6 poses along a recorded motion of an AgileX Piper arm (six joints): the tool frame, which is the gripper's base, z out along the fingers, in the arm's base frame.
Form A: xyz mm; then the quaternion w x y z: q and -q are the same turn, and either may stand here.
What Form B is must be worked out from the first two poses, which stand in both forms.
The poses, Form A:
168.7, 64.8, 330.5, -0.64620, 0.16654, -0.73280, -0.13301
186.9, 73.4, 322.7, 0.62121, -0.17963, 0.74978, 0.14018
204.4, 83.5, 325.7, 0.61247, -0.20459, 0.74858, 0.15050
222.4, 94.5, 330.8, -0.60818, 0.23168, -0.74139, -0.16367
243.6, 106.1, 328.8, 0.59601, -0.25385, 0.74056, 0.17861
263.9, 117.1, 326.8, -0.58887, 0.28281, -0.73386, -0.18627
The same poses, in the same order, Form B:
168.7, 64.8, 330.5, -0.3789, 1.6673, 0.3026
186.9, 73.4, 322.7, -0.4128, 1.7232, 0.3222
204.4, 83.5, 325.7, -0.4719, 1.7266, 0.3471
222.4, 94.5, 330.8, -0.5353, 1.7130, 0.3782
243.6, 106.1, 328.8, -0.5895, 1.7196, 0.4147
263.9, 117.1, 326.8, -0.6586, 1.7091, 0.4338

